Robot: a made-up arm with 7 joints.
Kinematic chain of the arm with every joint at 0, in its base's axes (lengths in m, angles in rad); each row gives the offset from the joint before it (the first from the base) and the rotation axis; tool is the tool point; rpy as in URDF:
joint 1: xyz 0 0 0.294 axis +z
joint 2: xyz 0 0 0 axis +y
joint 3: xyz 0 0 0.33 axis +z
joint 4: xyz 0.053 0 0 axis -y
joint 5: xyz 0.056 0 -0.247 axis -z
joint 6: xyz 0 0 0 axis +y
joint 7: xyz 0.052 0 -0.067 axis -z
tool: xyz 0 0 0 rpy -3.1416 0 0
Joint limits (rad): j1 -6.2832..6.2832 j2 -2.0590..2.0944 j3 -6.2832..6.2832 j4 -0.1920..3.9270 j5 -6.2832..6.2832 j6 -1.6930..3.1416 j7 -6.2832..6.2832
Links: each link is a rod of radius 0.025 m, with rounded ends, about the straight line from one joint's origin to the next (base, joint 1, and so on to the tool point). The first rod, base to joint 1, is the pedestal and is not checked.
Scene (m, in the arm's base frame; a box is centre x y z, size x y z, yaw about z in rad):
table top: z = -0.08
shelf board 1: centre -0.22 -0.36 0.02 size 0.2 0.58 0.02 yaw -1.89
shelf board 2: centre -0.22 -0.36 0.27 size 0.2 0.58 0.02 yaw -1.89
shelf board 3: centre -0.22 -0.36 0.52 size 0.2 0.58 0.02 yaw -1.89
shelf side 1: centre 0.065 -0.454 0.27 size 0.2 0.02 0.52 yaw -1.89
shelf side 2: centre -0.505 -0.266 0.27 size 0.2 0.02 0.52 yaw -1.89
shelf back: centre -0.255 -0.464 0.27 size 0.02 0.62 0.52 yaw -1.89
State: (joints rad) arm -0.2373 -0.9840 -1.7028 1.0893 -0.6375 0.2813 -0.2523
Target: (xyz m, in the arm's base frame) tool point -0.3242 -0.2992 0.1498
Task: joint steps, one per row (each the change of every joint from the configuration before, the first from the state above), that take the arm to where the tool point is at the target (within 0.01 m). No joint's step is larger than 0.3 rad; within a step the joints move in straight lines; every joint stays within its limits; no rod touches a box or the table.
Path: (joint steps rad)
1: -0.2970 -0.0482 0.1525 -0.2481 -0.0331 -0.0017 0.0000
2: -0.2969 -0.0482 0.1525 -0.2480 -0.0330 -0.0016 0.0000
3: 0.1103 -0.0431 -0.2967 0.0212 0.0288 0.0595 0.0000
4: 0.1103 -0.0430 -0.2967 0.0212 0.0288 0.0595 0.0000
5: 0.1103 -0.0430 -0.2967 0.0213 0.0287 0.0595 0.0000
6: 0.1927 -0.1036 0.0838 0.2381 0.0048 -0.0612 0.0000
7: 0.1926 -0.1036 0.0837 0.2381 0.0048 -0.0613 0.0000

